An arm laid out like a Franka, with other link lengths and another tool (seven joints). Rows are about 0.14 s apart.
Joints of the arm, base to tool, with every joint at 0 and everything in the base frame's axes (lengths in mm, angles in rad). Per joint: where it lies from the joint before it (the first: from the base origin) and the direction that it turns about. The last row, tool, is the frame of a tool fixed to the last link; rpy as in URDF.
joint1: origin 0 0 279.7 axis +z
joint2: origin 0 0 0 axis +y
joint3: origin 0 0 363.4 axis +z
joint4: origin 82.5 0 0 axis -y
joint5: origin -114.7 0 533.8 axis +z
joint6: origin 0 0 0 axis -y
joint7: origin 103 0 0 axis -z
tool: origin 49 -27 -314.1 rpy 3.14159 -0.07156 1.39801
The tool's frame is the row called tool.
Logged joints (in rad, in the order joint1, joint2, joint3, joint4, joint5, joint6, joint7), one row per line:
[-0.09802, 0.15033, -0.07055, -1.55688, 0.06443, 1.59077, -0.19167]
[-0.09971, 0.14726, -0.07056, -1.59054, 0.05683, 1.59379, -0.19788]
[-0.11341, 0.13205, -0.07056, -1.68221, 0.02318, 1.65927, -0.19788]
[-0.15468, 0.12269, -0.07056, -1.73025, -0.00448, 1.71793, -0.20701]
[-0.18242, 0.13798, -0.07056, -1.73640, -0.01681, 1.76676, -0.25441]
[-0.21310, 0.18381, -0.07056, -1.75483, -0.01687, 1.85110, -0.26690]
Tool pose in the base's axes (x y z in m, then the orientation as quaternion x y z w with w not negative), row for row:
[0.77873, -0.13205, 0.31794, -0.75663, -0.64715, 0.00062, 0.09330]
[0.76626, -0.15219, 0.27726, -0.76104, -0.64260, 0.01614, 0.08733]
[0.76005, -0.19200, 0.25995, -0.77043, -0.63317, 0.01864, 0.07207]
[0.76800, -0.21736, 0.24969, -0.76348, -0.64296, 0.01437, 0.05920]
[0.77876, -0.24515, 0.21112, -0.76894, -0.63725, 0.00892, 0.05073]
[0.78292, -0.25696, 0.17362, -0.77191, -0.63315, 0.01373, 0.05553]
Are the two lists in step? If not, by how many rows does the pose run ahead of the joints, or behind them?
The pose runs 1 row ahead of the joints: the pose in row i belongs to the joints in row i + 1.
